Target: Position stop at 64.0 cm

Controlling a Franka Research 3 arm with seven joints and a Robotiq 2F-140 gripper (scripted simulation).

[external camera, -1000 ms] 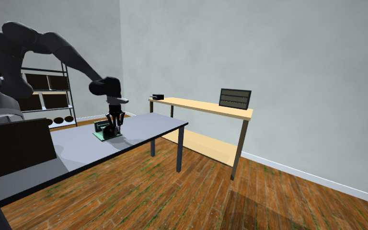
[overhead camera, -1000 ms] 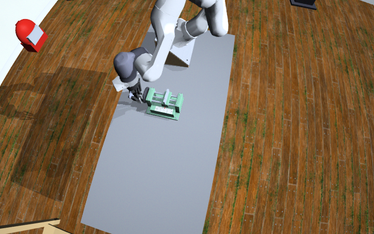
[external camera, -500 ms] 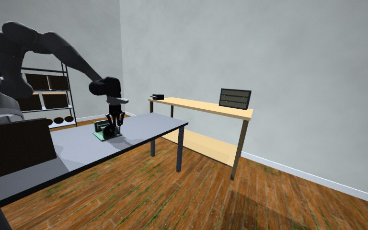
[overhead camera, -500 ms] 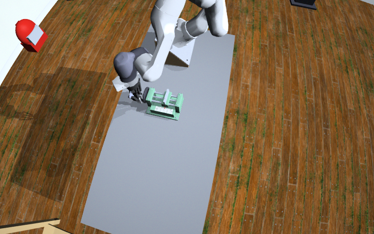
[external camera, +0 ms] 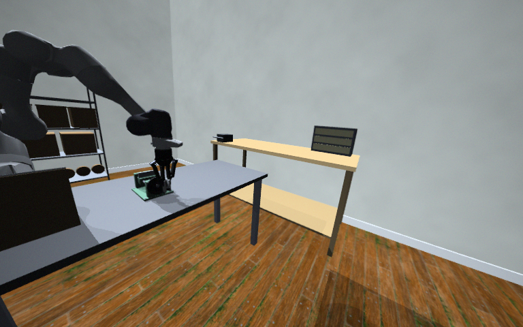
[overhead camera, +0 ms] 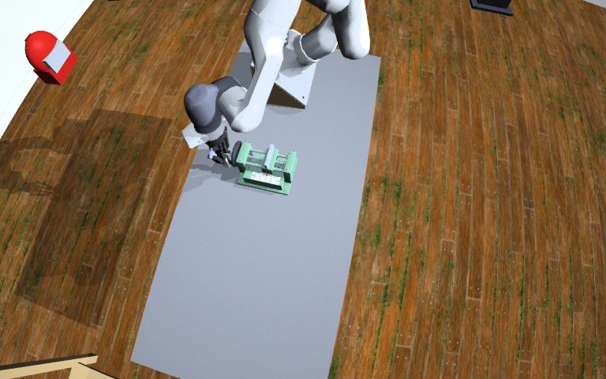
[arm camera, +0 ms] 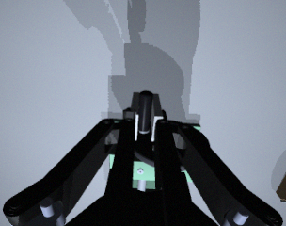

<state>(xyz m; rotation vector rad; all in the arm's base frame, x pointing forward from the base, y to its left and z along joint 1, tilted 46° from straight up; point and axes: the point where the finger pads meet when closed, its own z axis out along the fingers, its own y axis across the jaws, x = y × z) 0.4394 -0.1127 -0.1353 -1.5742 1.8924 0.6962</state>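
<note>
My hand is 1 cm past the dark handwheel, 2 cm to the right of it and 1 cm above it. The rest, counted from my hand: stop carriage 16 cm to the left, 1 cm above.
</note>
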